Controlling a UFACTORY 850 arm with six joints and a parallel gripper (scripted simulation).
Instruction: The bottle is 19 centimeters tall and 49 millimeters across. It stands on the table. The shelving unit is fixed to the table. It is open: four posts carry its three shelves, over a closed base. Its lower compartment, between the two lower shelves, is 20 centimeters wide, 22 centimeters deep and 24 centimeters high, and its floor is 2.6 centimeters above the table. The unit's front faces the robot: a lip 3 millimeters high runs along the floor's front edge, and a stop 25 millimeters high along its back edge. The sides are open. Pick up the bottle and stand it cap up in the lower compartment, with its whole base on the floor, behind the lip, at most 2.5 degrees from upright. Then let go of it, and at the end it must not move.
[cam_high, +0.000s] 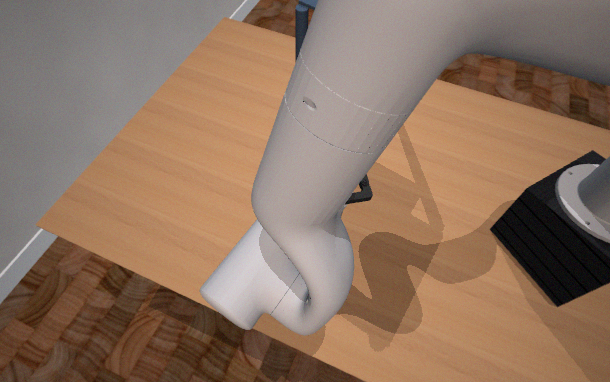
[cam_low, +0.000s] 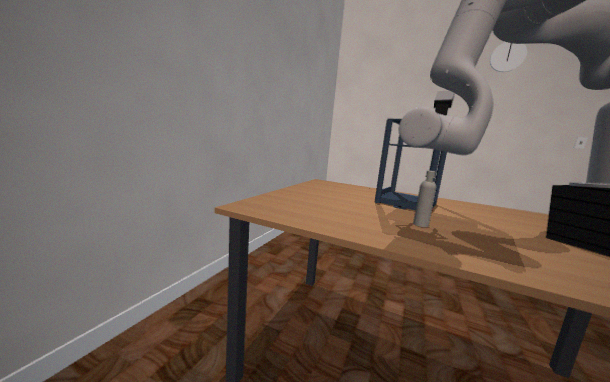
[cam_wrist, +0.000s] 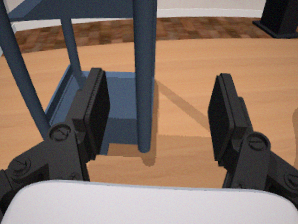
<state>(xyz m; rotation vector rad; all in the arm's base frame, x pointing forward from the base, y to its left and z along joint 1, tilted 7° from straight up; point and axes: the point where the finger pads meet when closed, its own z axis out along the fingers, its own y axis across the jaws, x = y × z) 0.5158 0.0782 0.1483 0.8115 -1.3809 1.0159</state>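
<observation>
The bottle lies 180 mm below my hand. Round my hand: shelving unit 320 mm to the right, 110 mm below.
</observation>
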